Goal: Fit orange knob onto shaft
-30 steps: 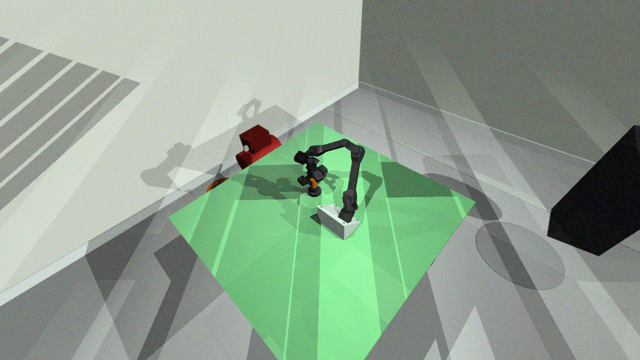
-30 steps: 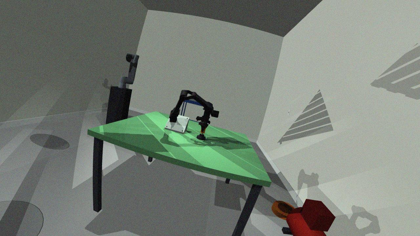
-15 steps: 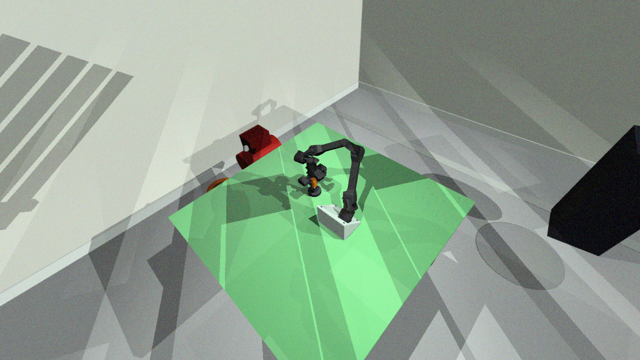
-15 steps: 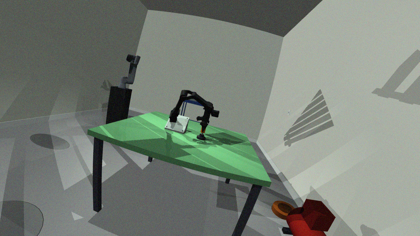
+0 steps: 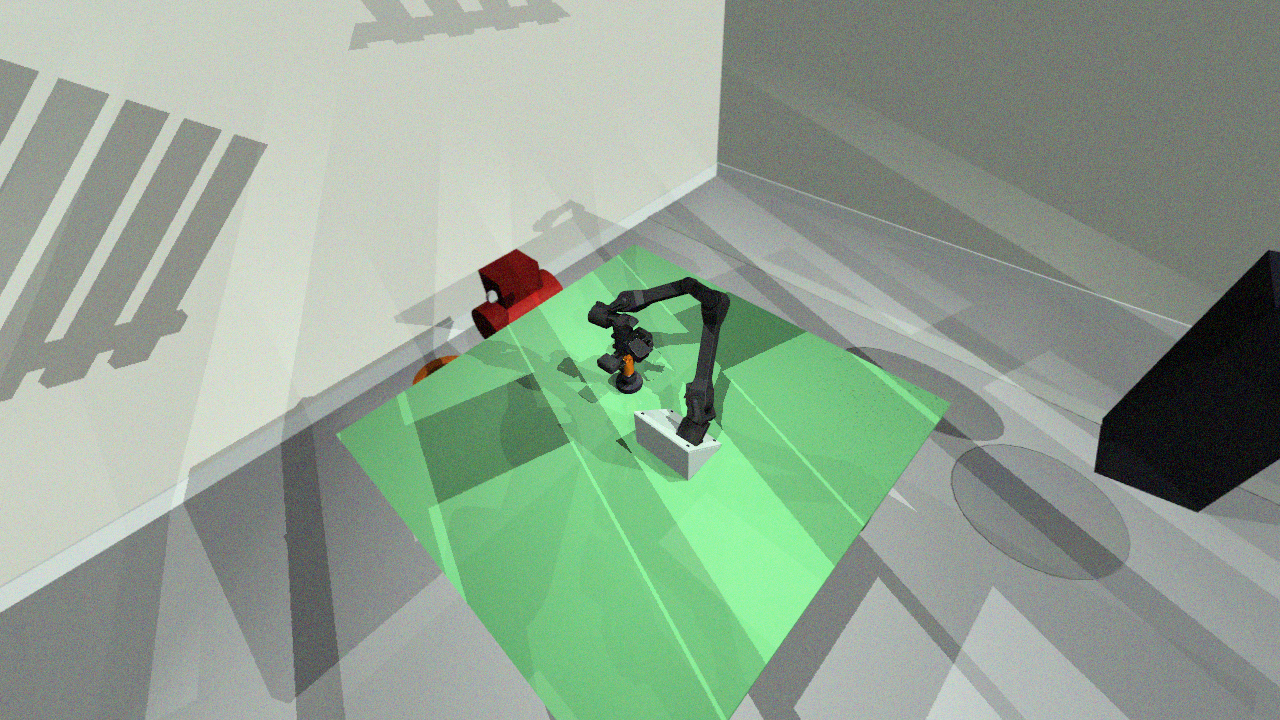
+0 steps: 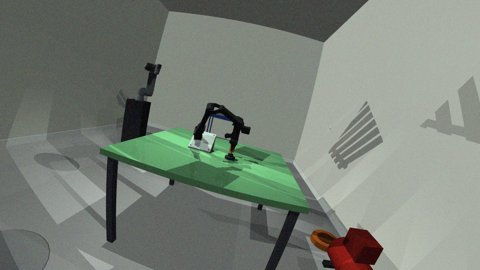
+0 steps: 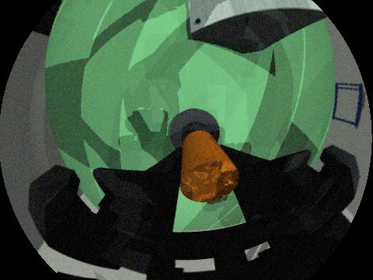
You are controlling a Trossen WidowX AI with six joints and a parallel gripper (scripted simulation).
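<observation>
Right now the orange knob is 30 mm above my gripper tip. Also, from my gripper tip: dark round pedestal: 40 mm below.
</observation>
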